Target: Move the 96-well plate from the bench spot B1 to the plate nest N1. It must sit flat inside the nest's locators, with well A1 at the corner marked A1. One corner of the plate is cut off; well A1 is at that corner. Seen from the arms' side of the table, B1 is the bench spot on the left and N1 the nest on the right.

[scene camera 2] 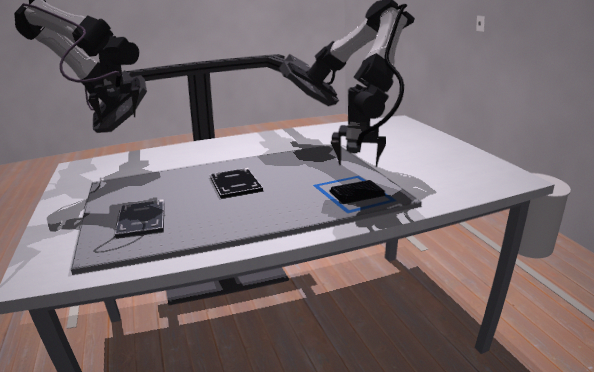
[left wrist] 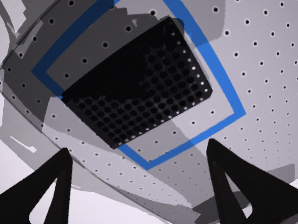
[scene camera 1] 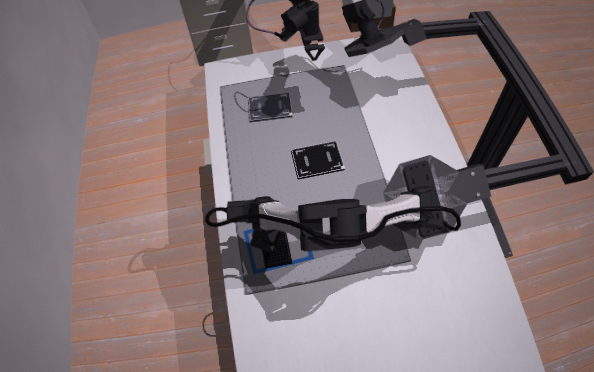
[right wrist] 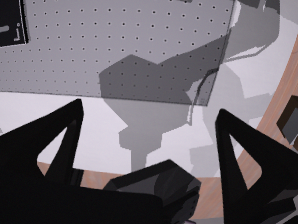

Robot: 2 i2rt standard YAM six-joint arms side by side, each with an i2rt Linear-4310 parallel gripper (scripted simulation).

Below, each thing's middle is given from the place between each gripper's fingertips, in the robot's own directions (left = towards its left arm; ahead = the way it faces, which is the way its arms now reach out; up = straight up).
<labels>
The black 96-well plate (scene camera 2: pixel 358 191) is 80 mm below my left hand. Round my left hand: nest N1 (scene camera 2: pixel 153 213): 580 mm to the right, 80 mm below, 30 mm behind.
Right now my right hand is 230 mm above the nest N1, 170 mm short of it and 40 mm to the right of it. The rest, counted from my right hand: black 96-well plate: 620 mm to the left, 230 mm below, 200 mm ahead.
</labels>
